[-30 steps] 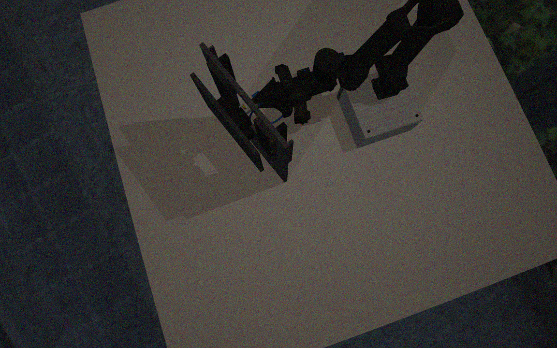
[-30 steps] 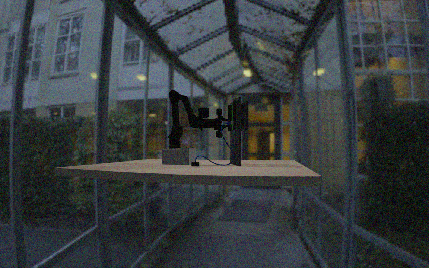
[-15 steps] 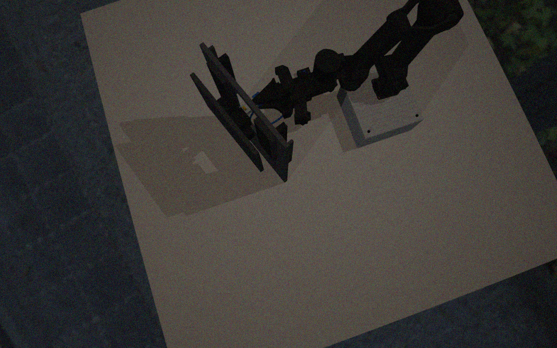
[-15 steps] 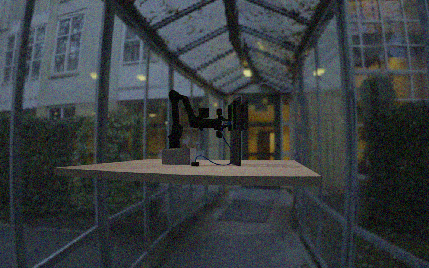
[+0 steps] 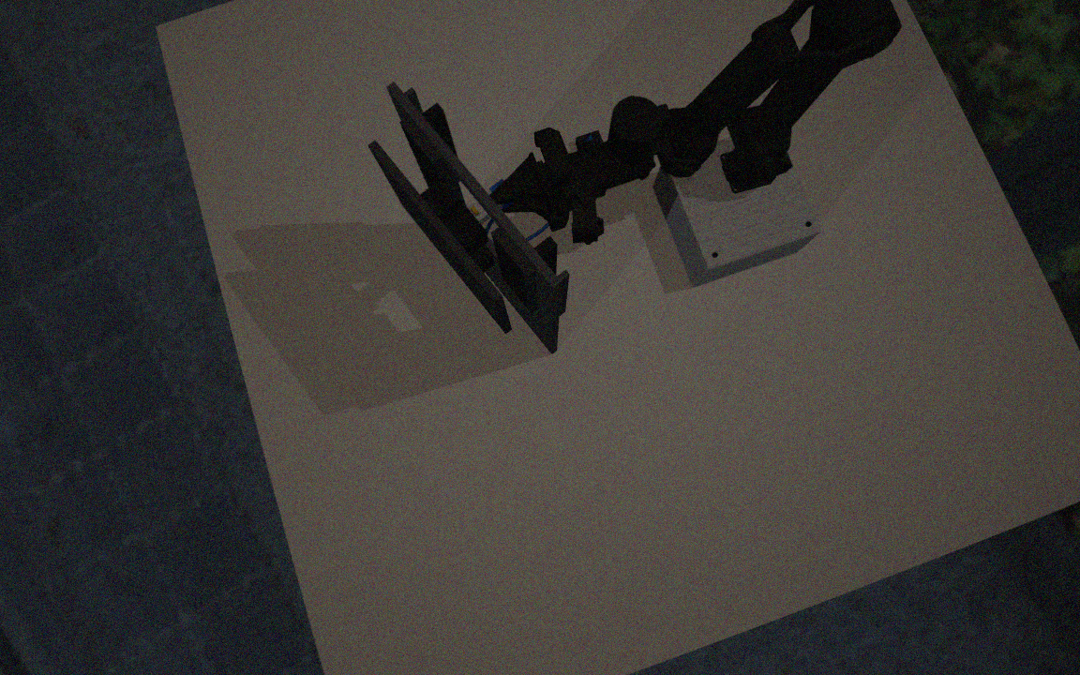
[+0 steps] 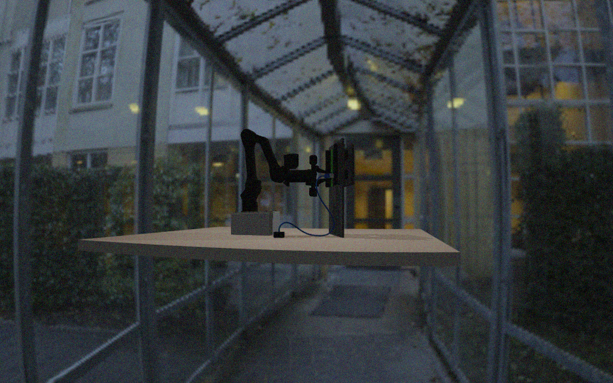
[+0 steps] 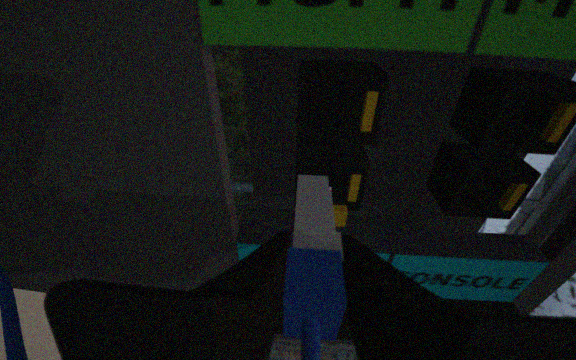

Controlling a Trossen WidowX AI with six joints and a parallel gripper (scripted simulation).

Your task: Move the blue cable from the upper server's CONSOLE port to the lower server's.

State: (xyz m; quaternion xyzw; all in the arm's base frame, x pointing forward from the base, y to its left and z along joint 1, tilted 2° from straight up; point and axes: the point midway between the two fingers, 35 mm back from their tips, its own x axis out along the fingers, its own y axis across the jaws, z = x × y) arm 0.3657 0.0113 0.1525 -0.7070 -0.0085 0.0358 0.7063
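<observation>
Right now my gripper tip is right at the blue plug. The rest, counted from my gripper tip: black block 200 mm behind, 160 mm to the right, 260 mm below.
</observation>
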